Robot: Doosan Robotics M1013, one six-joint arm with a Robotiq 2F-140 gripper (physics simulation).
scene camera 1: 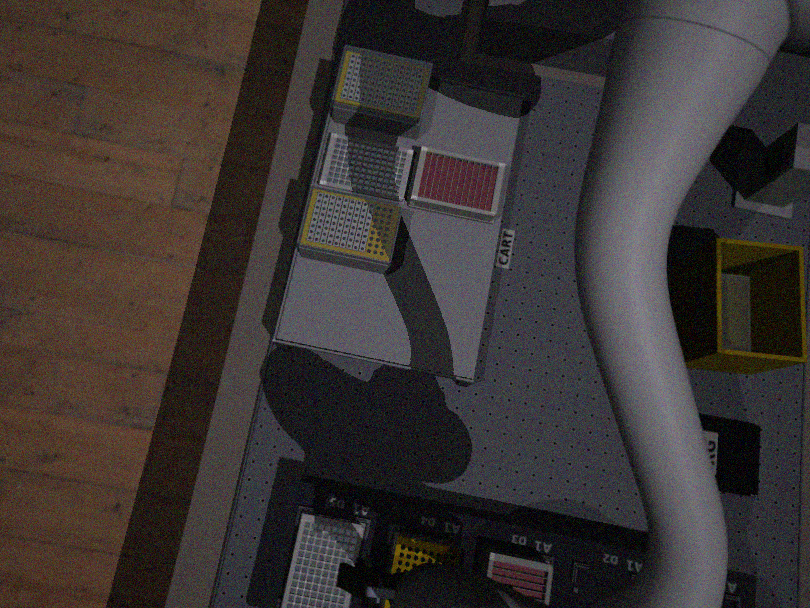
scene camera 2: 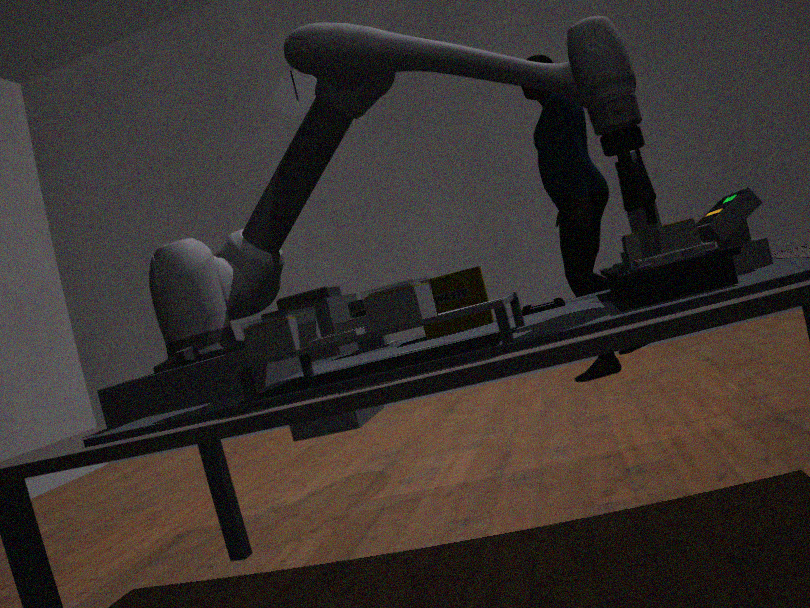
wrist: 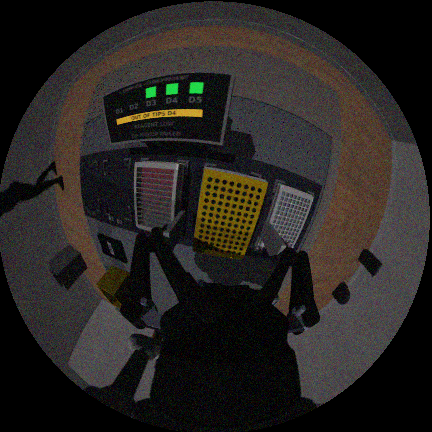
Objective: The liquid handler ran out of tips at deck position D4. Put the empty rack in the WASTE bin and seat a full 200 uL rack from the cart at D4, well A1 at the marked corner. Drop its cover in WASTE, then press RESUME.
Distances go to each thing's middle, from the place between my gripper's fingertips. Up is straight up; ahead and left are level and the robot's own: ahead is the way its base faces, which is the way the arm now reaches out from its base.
Now: hand 18 cm past the black block marked RG (scene camera 1: 733, 446), 42 cm to the right of it and 8 cm above it.
